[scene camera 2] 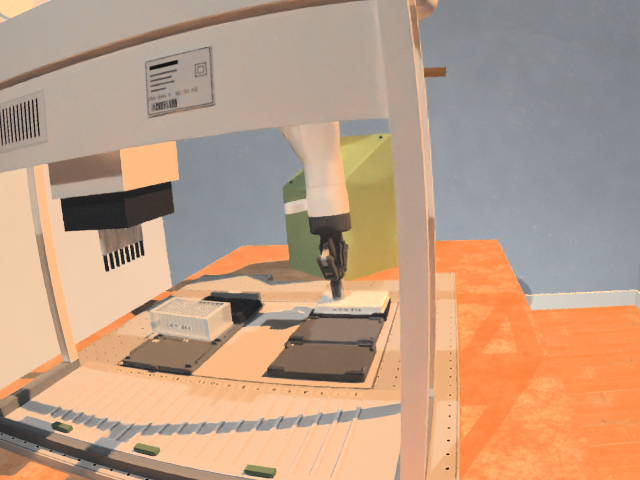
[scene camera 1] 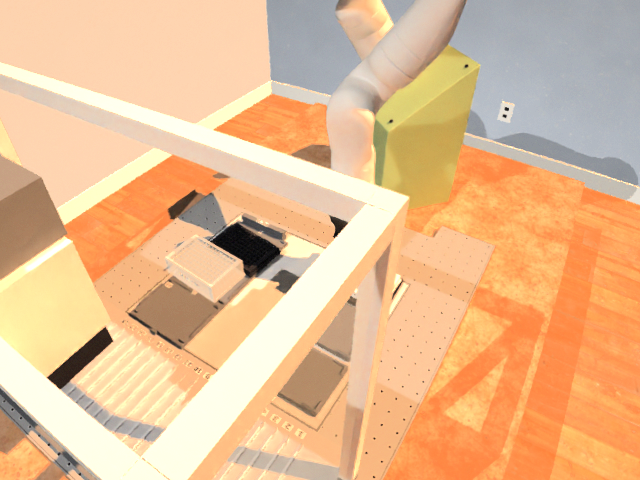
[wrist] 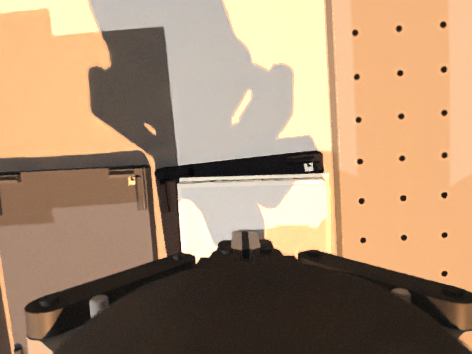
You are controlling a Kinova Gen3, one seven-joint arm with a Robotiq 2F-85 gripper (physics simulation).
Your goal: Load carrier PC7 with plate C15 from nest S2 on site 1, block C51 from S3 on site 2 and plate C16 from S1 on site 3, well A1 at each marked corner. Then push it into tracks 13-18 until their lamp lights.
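Frame: origin at the arm's base, x ahead, y left, z up, level; centimetres.
Seen in the pictures: gripper, fingertip midpoint: (scene camera 2: 338, 299) (wrist: 245, 249).
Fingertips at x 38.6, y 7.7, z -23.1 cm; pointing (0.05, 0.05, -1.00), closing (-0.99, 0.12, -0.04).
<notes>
Pixels of each thing's top centre, then the offset from my fingertips to it. "spot": a spot on its surface instead.
- tall white block, middle of its top: (scene camera 2: 199, 318) (scene camera 1: 213, 267) dz +0.2, dx +11.3, dy -23.6 cm
- bare dark site, surface spot: (scene camera 2: 168, 353) (scene camera 1: 172, 311) spot: dz -1.7, dx +22.6, dy -24.6 cm
A white plate (scene camera 2: 361, 300) (wrist: 300, 195) lies on the far dark nest of the right row; its front label is too small to read surely. My gripper (scene camera 2: 336, 295) (wrist: 245, 249) is shut and empty, its fingertips together over the plate; contact is unclear. It is hidden in scene camera 1. Two bare dark nests (scene camera 2: 336, 330) (scene camera 2: 323, 361) lie in front of the plate. In the left row, a tall white block (scene camera 1: 204, 263) (scene camera 2: 191, 317) stands between a bare dark site (scene camera 1: 173, 312) (scene camera 2: 168, 353) and a black plate (scene camera 1: 245, 246) (scene camera 2: 249, 305). Which carrier is PC7 cannot be read.
A frame post (scene camera 1: 369, 310) (scene camera 2: 410, 258) stands right of the nests. A pipetting head (scene camera 1: 46, 304) (scene camera 2: 118, 206) hangs at the left. Grooved tracks (scene camera 1: 139, 377) (scene camera 2: 206, 408) run in front, with small green blocks (scene camera 2: 260, 470) at their front. A yellow-green box (scene camera 1: 429, 149) (scene camera 2: 367, 206) stands behind.
</notes>
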